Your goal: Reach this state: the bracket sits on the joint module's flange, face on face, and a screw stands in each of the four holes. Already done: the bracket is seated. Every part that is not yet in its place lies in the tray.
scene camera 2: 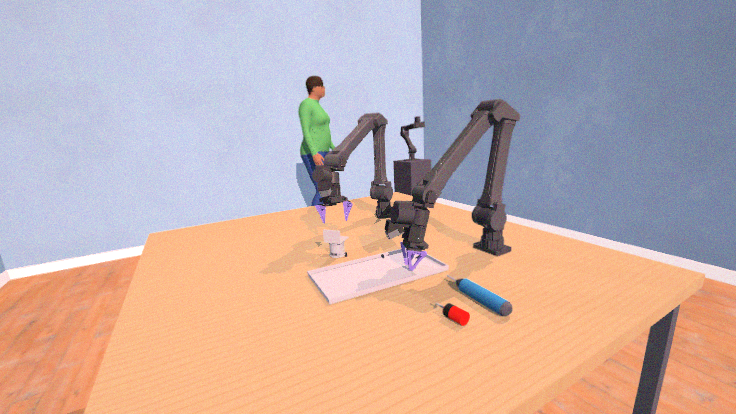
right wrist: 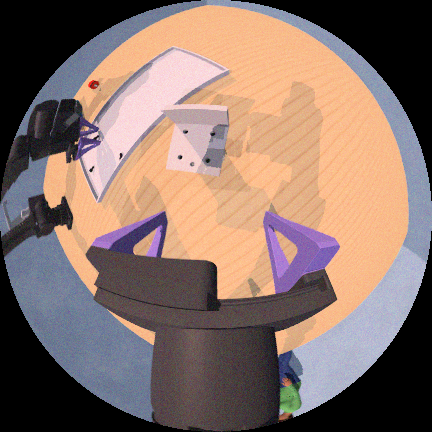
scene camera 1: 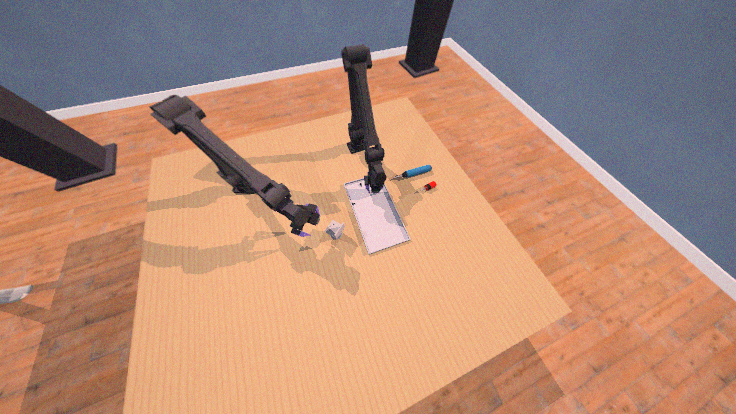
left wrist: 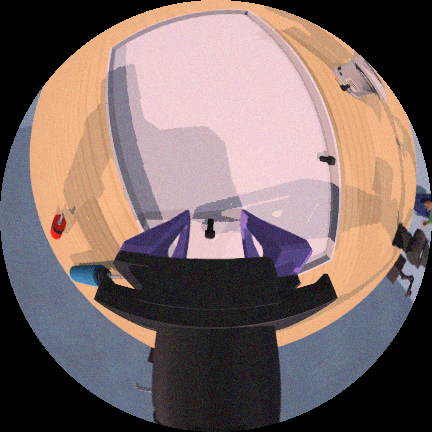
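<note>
The white bracket sits on the joint module. Its base shows four dark spots in the right wrist view; holes or screw heads, I cannot tell. My left gripper is partly open, low over the tray. A black screw stands between its parted fingers, apparently untouched. A second screw lies by the tray's long wall, a third screw near its end. My right gripper is wide open and empty, above and beside the bracket.
A blue-handled tool and a shorter red-handled driver lie beyond the tray, on the side away from the bracket. A person stands behind the table.
</note>
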